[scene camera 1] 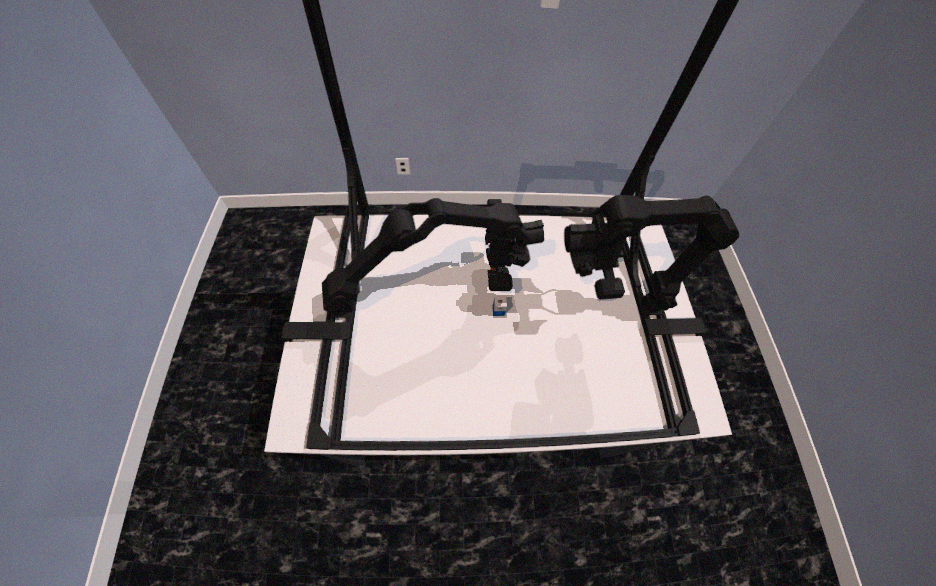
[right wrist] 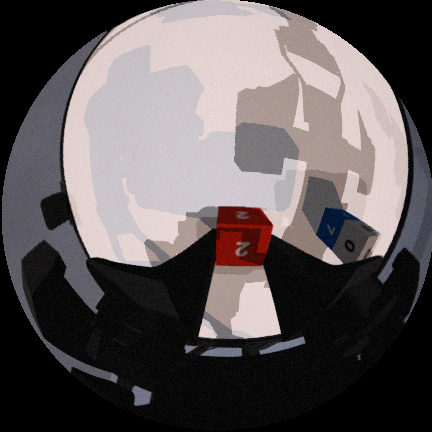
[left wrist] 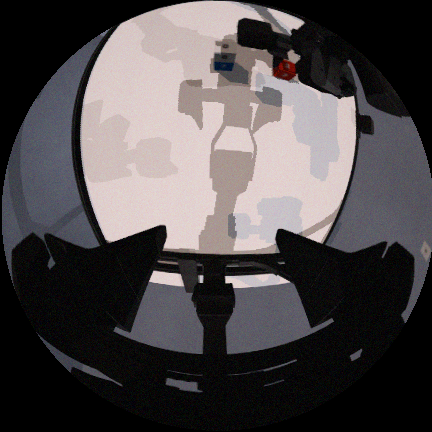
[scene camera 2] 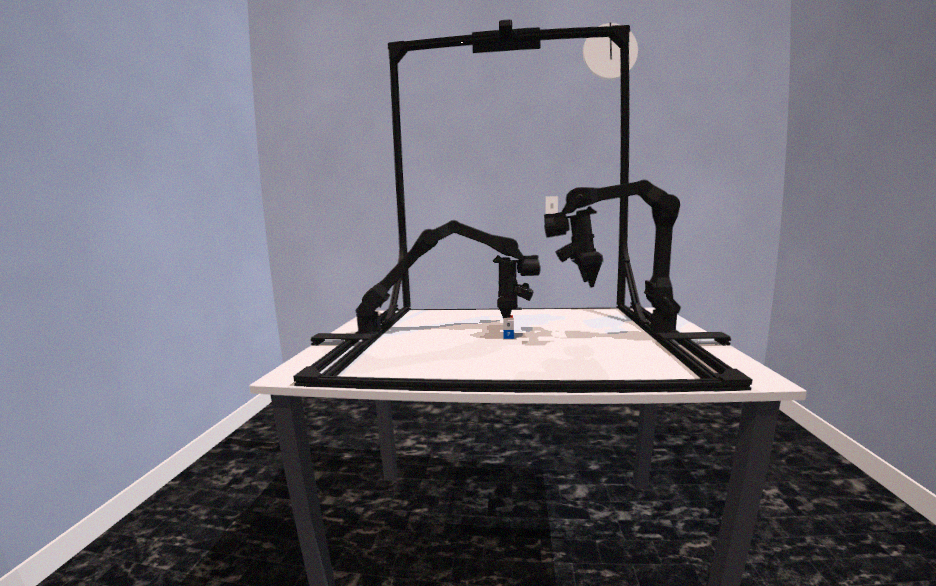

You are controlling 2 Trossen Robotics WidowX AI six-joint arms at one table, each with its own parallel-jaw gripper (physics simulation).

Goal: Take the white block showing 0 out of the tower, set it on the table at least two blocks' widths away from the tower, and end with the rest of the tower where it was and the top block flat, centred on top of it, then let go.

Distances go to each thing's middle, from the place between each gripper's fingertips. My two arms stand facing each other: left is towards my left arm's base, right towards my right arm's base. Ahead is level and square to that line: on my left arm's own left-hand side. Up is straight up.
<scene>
The blue block showing 7 (right wrist: 332, 219) lies 240 mm to the right of my left hand and 150 mm below it. The rest, counted from my left hand: red block showing 2 (right wrist: 242, 233): 100 mm behind, 240 mm to the right, 140 mm below.
Right now my right hand is 110 mm short of the blue block showing 7 and 10 mm to the right of it. Also, from my right hand: red block showing 2 (10 mm above).
</scene>
